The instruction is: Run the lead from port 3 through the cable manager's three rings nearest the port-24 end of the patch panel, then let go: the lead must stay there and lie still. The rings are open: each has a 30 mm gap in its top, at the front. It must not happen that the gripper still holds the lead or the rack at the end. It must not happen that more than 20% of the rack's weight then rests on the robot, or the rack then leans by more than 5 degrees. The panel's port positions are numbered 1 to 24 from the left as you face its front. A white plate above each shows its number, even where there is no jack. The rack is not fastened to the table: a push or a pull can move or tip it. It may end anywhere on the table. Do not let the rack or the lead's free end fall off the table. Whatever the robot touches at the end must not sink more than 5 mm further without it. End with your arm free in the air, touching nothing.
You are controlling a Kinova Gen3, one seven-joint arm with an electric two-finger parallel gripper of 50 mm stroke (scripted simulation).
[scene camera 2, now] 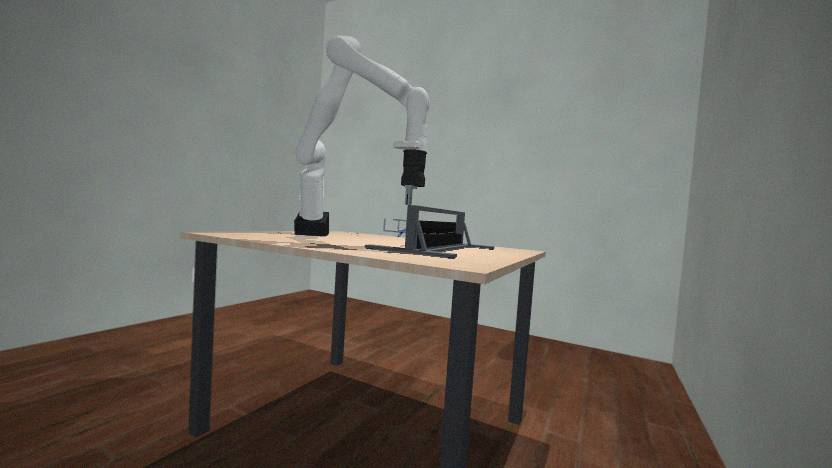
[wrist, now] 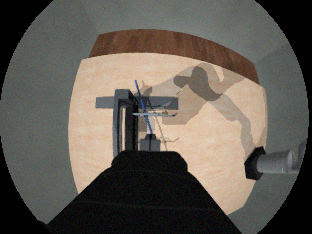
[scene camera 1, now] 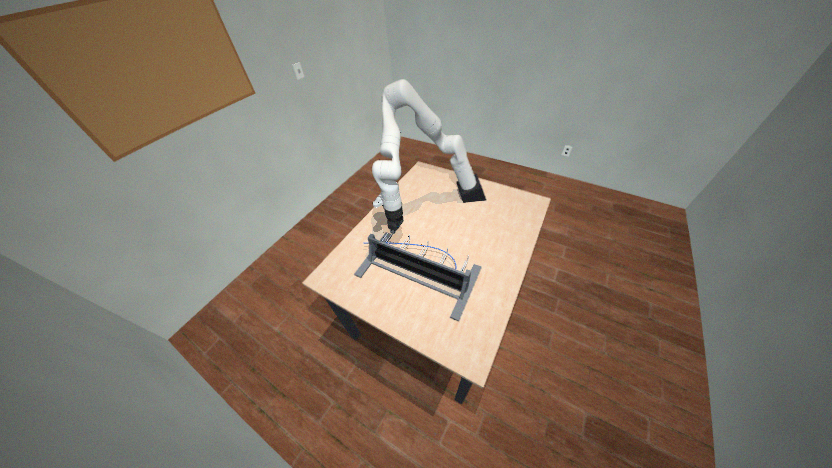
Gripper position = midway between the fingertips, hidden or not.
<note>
In view: my gripper [scene camera 2: 408,204] and a rack [scene camera 1: 445,275].
The rack is seen too in scene camera 2 [scene camera 2: 451,233] and in the wrist view [wrist: 124,96]. My gripper is seen too in the wrist view [wrist: 150,139].
</note>
